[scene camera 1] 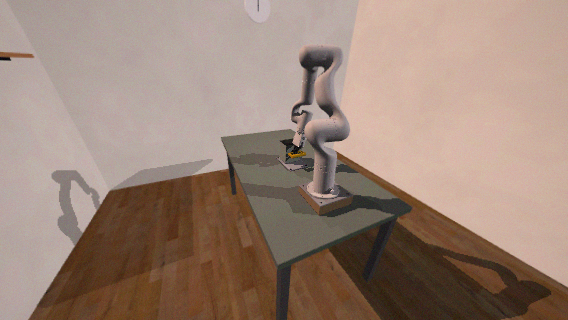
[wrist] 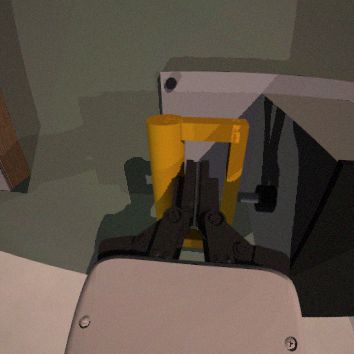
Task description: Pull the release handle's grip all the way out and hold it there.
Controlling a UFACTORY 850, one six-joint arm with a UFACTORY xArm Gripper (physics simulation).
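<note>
The release handle is a yellow loop with a thick round grip (wrist: 163, 170) along its left side in the wrist view; the yellow handle (scene camera 1: 297, 155) also shows in the scene view. A thin metal rod (wrist: 248, 197) joins the loop to a black collar (wrist: 266, 198) on the side of the dark housing. My gripper (wrist: 196, 172) (scene camera 1: 295, 152) is shut with nothing between its fingers. The closed fingers stand inside the loop's opening, close beside the round grip. Whether they touch it is hard to tell. The lower part of the loop is partly hidden behind the fingers.
The dark housing (wrist: 325, 240) stands on a light base plate (wrist: 220, 82) to the right in the wrist view. The arm's wooden-edged base (scene camera 1: 327, 204) stands on the grey-green table (scene camera 1: 295, 240); its edge shows at the far left of the wrist view.
</note>
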